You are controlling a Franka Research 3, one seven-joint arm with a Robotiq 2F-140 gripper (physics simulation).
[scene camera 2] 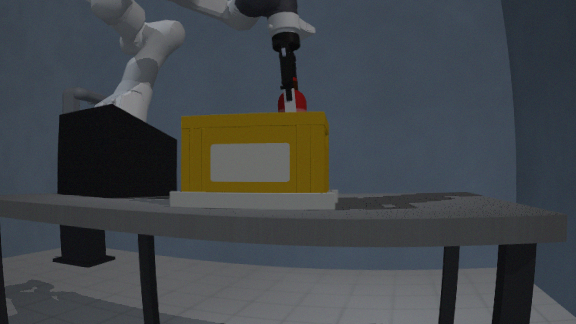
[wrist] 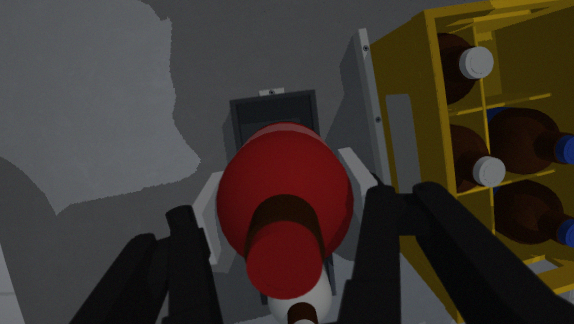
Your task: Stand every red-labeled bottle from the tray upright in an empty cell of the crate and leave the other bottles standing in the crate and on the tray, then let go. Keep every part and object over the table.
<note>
The pictures show: the gripper and a red-labeled bottle.
The gripper also shows in the wrist view.
</note>
